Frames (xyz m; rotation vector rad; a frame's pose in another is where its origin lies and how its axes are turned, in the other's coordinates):
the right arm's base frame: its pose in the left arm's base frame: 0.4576 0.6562 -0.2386 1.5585 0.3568 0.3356
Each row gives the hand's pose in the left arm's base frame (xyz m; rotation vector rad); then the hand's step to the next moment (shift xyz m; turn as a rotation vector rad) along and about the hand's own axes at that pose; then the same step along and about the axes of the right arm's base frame.
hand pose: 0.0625 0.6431 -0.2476 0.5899 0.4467 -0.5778
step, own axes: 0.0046 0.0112 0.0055 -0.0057 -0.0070 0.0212
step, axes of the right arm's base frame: 0.0115 0.0061 0.0026 -0.0104 0.0163 0.0125
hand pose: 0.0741 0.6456 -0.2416 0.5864 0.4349 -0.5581
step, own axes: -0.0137 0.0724 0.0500 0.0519 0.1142 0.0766
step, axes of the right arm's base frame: 0.0497 0.0738 -0.0044 0.1184 0.0771 0.0405
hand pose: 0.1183 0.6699 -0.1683 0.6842 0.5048 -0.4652
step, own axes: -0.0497 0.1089 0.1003 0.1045 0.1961 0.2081
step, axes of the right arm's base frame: 0.0509 0.1476 0.0033 0.2093 0.1757 0.1342
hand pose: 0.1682 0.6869 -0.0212 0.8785 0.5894 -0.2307
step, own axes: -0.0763 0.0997 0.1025 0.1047 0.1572 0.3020
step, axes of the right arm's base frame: 0.0073 0.1601 0.0243 0.1858 0.1979 0.2306
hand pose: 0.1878 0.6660 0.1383 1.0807 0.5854 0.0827
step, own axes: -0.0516 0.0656 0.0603 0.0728 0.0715 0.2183
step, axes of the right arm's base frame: -0.0158 0.0974 0.0294 0.1152 0.1086 0.1817
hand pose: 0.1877 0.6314 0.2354 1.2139 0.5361 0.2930
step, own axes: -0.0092 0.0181 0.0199 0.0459 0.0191 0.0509
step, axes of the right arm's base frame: -0.0026 0.0243 0.0145 0.0554 0.0211 0.0394
